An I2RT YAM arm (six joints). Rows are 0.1 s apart.
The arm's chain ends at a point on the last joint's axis. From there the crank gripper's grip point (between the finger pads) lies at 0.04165 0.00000 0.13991 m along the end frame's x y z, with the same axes.
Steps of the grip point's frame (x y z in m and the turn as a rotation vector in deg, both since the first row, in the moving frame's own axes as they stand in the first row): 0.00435, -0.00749, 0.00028, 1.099, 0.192, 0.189; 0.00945, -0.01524, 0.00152, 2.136, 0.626, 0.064; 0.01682, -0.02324, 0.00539, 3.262, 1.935, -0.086; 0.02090, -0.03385, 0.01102, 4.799, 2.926, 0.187
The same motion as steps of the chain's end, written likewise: 0.00388, -0.00495, 0.00044, 1.099, 0.192, 0.189; 0.00792, -0.01008, 0.00208, 2.136, 0.626, 0.064; 0.01213, -0.01525, 0.00710, 3.262, 1.935, -0.086; 0.01380, -0.02239, 0.01381, 4.799, 2.926, 0.187
